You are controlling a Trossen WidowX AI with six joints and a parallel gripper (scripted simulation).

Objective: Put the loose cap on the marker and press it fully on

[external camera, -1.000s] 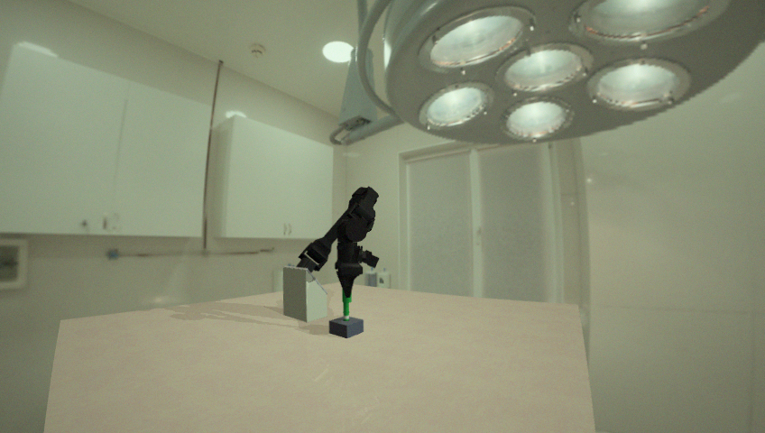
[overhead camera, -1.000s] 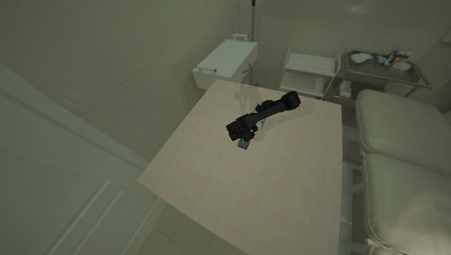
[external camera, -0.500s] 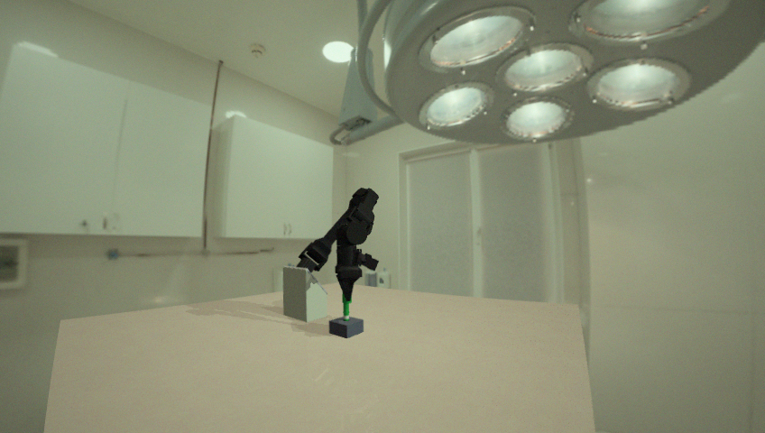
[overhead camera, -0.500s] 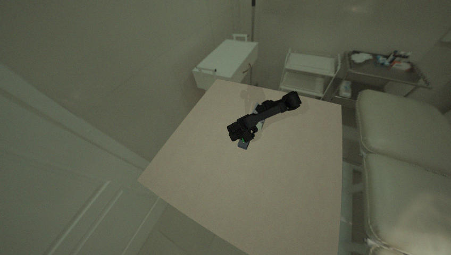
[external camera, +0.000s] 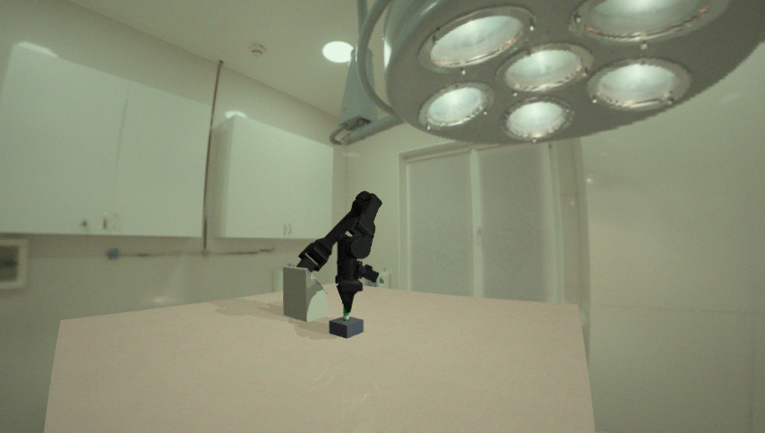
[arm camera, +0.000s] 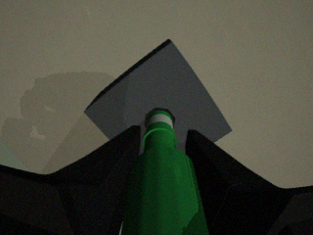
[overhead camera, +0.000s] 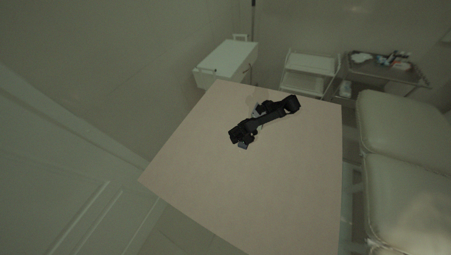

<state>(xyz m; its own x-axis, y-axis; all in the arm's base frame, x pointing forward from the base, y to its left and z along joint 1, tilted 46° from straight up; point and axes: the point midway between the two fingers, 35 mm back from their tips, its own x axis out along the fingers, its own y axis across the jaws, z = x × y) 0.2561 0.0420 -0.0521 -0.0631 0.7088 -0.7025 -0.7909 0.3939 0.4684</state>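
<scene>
My gripper tip is 5 cm above the holder block. Also, from my gripper tip: green cap (5 cm above).
</scene>
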